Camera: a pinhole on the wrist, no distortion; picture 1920 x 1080 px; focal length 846.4 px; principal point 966.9 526.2 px. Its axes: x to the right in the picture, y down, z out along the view. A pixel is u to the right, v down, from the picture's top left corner.
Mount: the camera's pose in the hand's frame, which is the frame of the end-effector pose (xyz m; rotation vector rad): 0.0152 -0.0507 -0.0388 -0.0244 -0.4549 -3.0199
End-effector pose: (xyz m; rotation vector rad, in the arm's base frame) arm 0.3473 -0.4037 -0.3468 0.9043 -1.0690 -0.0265
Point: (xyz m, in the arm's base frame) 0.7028 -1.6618 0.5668
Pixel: outside the picture
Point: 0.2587 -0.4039 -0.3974
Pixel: 1717 294
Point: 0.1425 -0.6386 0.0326
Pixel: 469 396
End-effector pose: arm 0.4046 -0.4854 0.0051 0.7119 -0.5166 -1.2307
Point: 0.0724 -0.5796 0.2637
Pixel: 1026 774
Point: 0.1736 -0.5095 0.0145
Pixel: outside the picture
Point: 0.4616 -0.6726 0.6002
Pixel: 675 45
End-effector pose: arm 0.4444 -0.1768 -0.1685 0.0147 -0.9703 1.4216
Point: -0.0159 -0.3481 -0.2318
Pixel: outside the picture
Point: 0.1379 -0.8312 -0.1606
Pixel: 1682 487
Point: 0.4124 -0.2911 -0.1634
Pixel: 1609 394
